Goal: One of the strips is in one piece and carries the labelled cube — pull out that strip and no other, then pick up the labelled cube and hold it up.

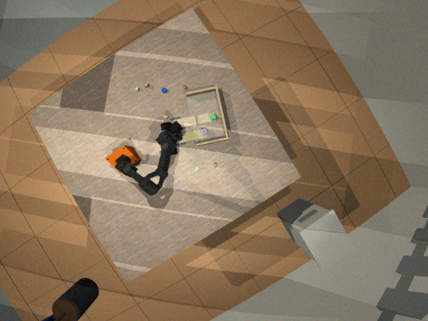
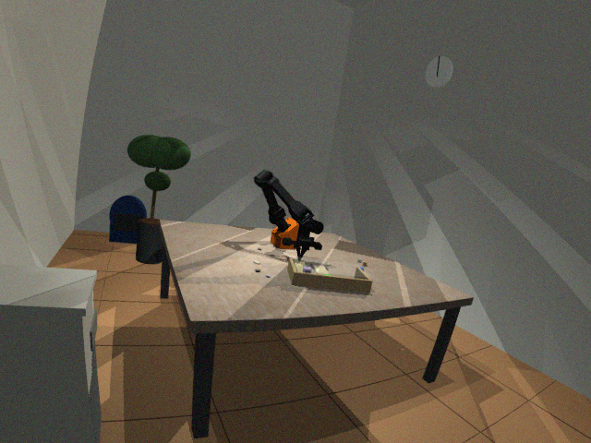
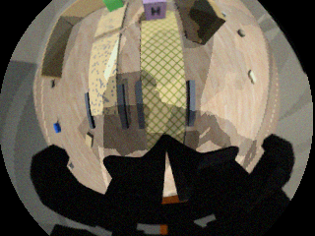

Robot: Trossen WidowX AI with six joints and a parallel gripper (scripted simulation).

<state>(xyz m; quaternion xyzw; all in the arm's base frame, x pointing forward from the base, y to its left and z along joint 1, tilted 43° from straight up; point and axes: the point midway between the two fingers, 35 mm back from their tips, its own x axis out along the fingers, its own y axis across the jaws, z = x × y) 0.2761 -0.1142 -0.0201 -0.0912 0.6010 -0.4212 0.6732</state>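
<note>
My gripper tip is now 8 cm short of the strip and 4 cm to the left of it.
</note>
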